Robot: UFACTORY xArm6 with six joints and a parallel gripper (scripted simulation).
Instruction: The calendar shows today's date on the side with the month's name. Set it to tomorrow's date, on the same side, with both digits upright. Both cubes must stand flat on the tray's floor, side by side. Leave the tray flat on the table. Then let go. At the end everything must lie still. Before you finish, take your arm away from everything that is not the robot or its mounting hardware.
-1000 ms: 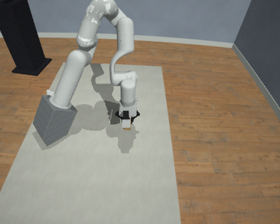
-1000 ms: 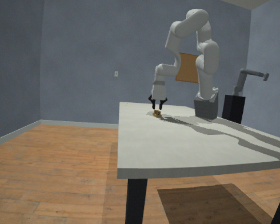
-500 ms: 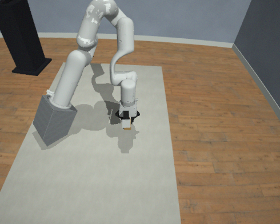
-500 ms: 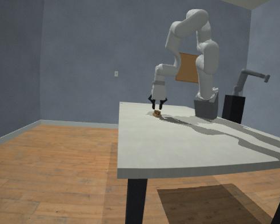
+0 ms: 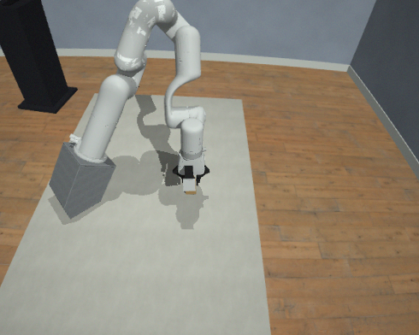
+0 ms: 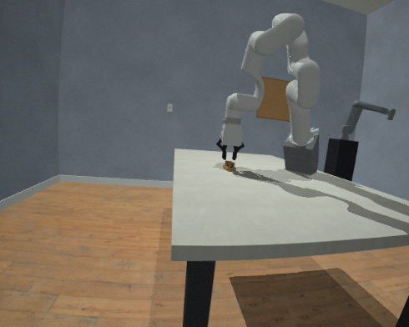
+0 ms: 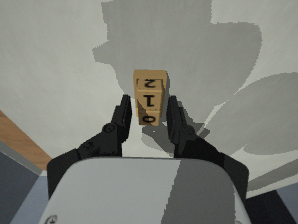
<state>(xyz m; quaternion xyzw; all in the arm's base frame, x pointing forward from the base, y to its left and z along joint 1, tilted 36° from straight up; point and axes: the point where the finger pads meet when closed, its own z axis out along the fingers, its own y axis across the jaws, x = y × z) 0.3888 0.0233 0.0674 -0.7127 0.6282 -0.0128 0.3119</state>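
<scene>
Right now the wooden digit cube is 40 mm below my hand. From my hand the other things lie so: wooden calendar tray 60 mm below, 20 mm to the left.
</scene>
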